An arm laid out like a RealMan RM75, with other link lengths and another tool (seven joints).
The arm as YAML. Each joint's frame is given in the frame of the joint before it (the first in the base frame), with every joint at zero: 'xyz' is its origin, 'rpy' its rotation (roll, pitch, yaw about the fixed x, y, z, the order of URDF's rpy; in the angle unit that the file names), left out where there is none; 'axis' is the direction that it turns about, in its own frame. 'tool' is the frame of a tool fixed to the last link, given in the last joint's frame.
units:
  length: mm
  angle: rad
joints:
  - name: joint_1
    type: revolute
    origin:
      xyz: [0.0, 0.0, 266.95]
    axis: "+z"
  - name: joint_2
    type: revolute
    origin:
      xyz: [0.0, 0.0, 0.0]
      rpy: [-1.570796, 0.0, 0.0]
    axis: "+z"
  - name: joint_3
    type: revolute
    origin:
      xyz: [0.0, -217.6, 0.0]
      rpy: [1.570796, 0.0, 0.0]
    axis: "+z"
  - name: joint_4
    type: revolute
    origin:
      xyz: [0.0, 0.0, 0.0]
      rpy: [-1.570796, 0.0, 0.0]
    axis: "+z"
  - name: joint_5
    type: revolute
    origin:
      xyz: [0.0, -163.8, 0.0]
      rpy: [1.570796, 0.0, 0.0]
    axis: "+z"
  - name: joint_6
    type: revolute
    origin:
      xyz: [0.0, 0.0, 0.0]
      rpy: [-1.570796, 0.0, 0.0]
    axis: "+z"
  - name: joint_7
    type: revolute
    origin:
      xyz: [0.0, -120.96, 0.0]
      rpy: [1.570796, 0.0, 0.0]
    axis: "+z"
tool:
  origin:
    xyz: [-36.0, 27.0, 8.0]
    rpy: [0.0, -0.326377, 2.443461]
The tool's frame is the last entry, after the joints.
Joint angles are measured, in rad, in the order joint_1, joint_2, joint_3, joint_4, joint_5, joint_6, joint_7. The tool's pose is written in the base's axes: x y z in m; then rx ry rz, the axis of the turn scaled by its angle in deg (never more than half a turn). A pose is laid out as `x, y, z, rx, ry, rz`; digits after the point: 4 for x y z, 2 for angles.
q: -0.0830, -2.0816, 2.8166, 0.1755, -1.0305, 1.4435, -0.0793
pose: -0.3045, 0.1517, -0.0128, -52.73, 73.81, 68.56
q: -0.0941, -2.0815, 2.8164, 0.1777, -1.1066, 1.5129, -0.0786
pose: -0.3000, 0.1615, -0.0007, -48.60, 68.86, 69.89
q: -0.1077, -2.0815, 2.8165, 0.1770, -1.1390, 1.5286, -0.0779
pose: -0.2985, 0.1676, 0.0037, -47.11, 67.30, 70.44
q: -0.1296, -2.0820, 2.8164, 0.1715, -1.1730, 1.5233, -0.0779
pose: -0.2986, 0.1755, 0.0070, -46.32, 66.33, 71.34
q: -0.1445, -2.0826, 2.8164, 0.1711, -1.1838, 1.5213, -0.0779
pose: -0.2968, 0.1804, 0.0078, -45.82, 66.08, 71.18
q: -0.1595, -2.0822, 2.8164, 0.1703, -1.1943, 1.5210, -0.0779
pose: -0.2951, 0.1854, 0.0090, -45.20, 65.86, 71.00
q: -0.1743, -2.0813, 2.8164, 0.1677, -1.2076, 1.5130, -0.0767
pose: -0.2949, 0.1902, 0.0103, -44.87, 65.78, 71.28
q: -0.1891, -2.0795, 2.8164, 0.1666, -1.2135, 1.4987, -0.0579
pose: -0.2954, 0.1948, 0.0106, -44.16, 66.82, 71.92
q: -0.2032, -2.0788, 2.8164, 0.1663, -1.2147, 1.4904, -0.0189
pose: -0.2955, 0.1993, 0.0107, -42.40, 68.64, 72.81
